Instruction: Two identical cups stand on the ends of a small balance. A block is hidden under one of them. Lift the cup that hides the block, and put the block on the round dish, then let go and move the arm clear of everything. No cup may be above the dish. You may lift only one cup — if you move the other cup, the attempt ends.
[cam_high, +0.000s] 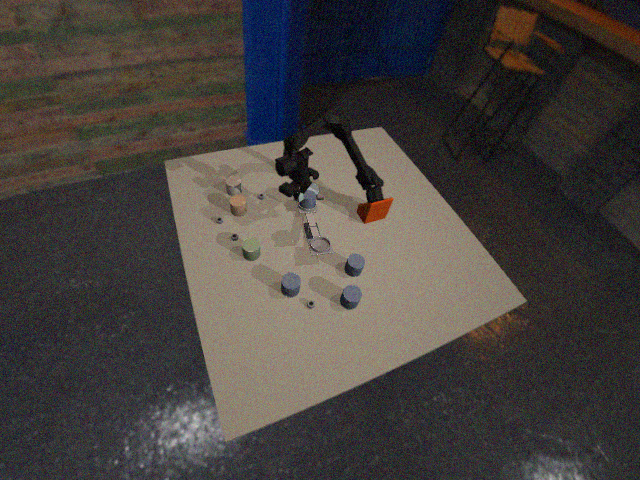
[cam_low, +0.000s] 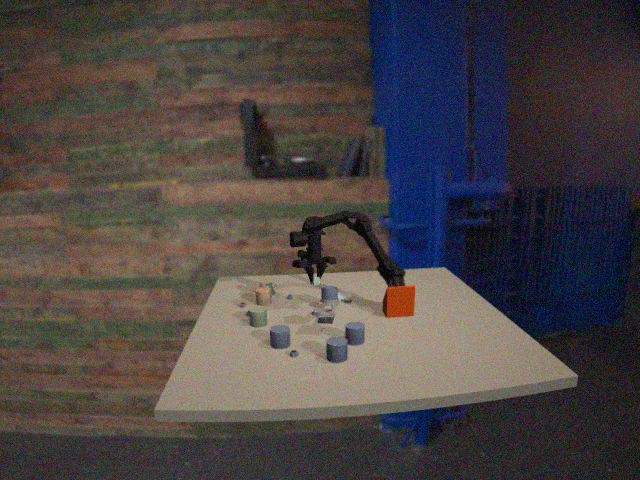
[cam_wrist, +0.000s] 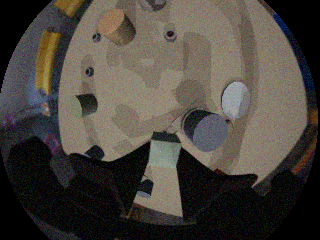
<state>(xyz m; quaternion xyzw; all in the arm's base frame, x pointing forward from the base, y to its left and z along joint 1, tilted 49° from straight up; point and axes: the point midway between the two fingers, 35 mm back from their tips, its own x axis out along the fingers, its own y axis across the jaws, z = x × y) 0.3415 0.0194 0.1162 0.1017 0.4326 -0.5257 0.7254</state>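
The blue-grey cup lies 7 cm below my gripper tip, 7 cm behind it and 6 cm to the right of it. The rest, counted from my gripper tip: green cup (23 cm ahead, 15 cm to the left, 9 cm below); then balance (9 cm to the left, 9 cm below, 4 cm behind); then pale block (right at my gripper tip).
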